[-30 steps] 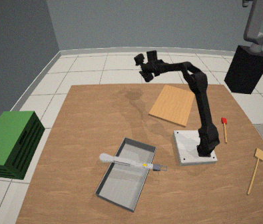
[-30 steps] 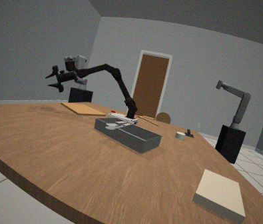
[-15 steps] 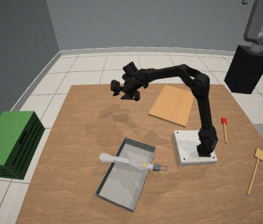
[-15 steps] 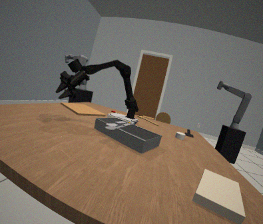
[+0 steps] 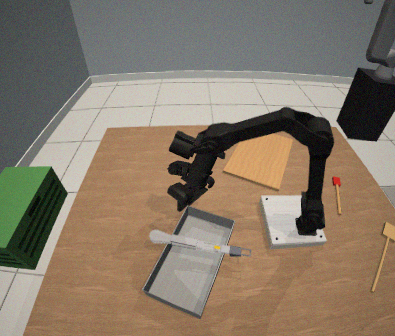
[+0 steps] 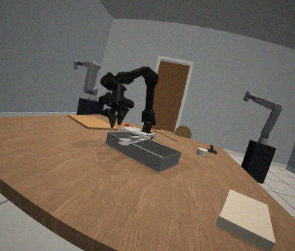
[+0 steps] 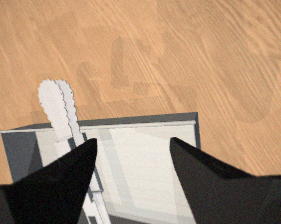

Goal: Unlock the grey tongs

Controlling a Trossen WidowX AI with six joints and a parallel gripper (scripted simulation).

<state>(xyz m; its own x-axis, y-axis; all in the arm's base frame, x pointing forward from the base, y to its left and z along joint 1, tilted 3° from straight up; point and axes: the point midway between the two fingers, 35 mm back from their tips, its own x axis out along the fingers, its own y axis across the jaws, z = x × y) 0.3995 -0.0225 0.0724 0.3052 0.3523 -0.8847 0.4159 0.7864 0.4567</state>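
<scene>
Now: gripper tip 110 mm to the right of the yellow lock piece, 110 mm past it and 30 mm above it. The rest, counted from my gripper tip: beige block (520 mm to the left, 200 mm ahead, 80 mm below); grey roasting tin (130 mm to the left, 70 mm below, 40 mm behind); wooden board (380 mm to the right, 300 mm behind, 90 mm below).
</scene>
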